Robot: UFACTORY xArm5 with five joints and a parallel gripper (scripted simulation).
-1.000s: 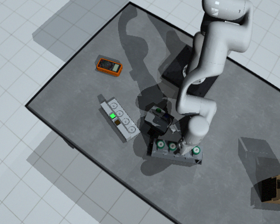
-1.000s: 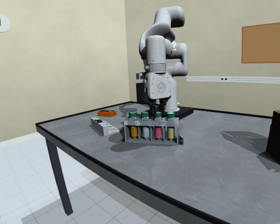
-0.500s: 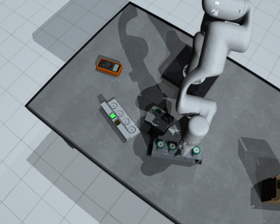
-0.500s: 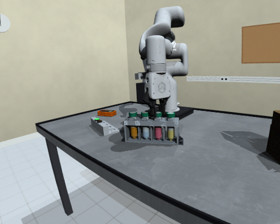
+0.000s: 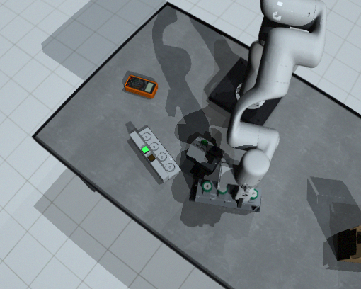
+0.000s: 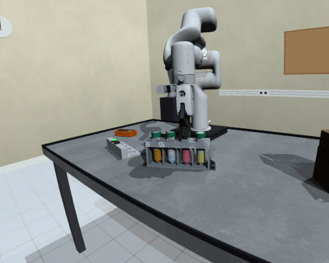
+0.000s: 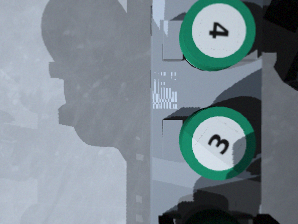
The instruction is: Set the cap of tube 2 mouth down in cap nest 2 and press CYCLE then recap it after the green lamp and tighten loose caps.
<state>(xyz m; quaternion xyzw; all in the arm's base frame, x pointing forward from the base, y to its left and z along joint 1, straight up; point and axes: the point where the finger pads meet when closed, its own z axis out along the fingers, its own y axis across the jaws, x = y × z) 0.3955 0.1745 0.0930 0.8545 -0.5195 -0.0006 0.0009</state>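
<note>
Right now my hand is 1 cm above the tube 2's threaded neck. Round my hand: key housing 18 cm to the right, 8 cm below, 8 cm behind; then green key 20 cm to the right, 10 cm behind, 6 cm below; then blue key 16 cm to the right, 10 cm behind, 6 cm below.
</note>
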